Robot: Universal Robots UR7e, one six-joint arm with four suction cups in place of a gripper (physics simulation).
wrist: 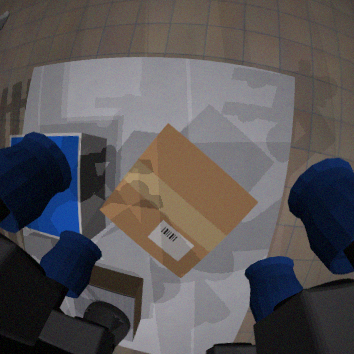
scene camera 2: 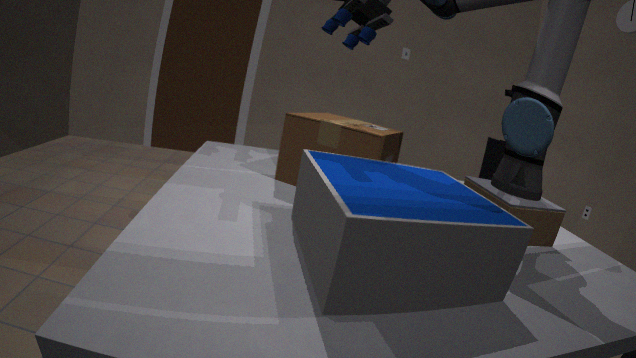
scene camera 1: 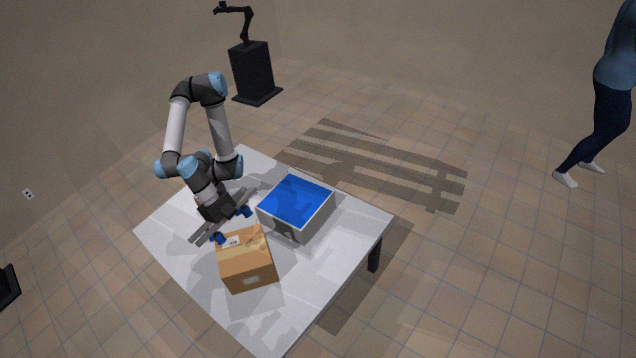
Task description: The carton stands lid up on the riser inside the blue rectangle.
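The brown carton [scene camera 1: 247, 257] [scene camera 2: 305, 145] [wrist: 185, 185] stands on the table with its taped, labelled face up, beside the riser and apart from it. The grey-white riser [scene camera 1: 318, 220] [scene camera 2: 425, 265] [wrist: 94, 172] has the blue rectangle [scene camera 1: 295, 200] [scene camera 2: 415, 192] [wrist: 65, 215] on its top, with no carton on it. My gripper [scene camera 1: 231, 224] [scene camera 2: 348, 30] [wrist: 175, 230] is open and holds nothing. Its blue cups are tilted and hang in the air above the carton's level, apart from it. In the wrist view, cups hide part of the blue rectangle.
The white table [scene camera 1: 357, 215] [scene camera 2: 165, 225] [wrist: 165, 75] bears the carton, the riser and my arm's base block [scene camera 2: 542, 225] [wrist: 137, 300]. The riser stands near that block. A black stand [scene camera 1: 252, 72] with a small arm is behind the table. A person [scene camera 1: 612, 105] is at the far right.
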